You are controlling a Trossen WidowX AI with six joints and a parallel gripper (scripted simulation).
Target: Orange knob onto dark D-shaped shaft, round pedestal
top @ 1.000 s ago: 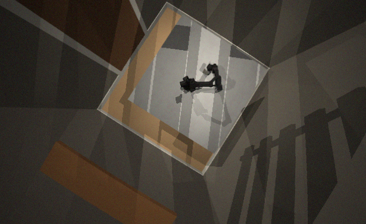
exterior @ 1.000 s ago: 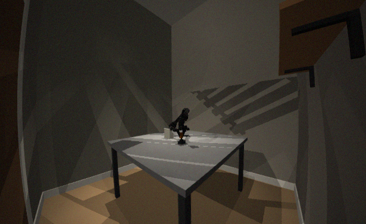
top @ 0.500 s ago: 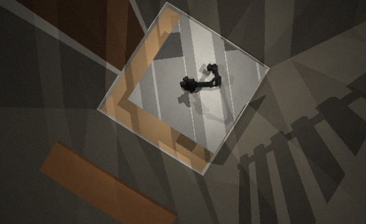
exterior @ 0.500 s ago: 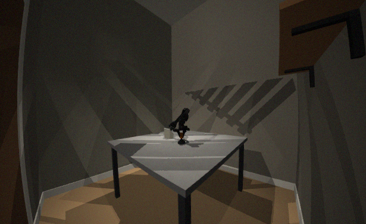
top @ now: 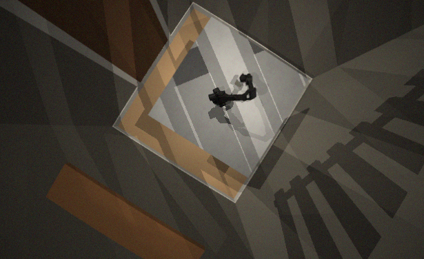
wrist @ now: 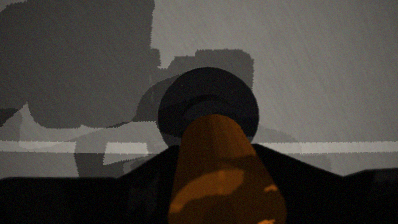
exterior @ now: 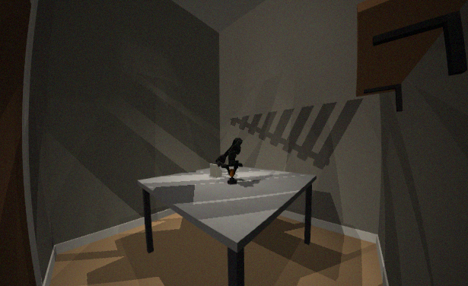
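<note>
The orange knob lies 20 mm above my gripper tip. Also, from my gripper tip: dark round pedestal (40 mm below).
</note>
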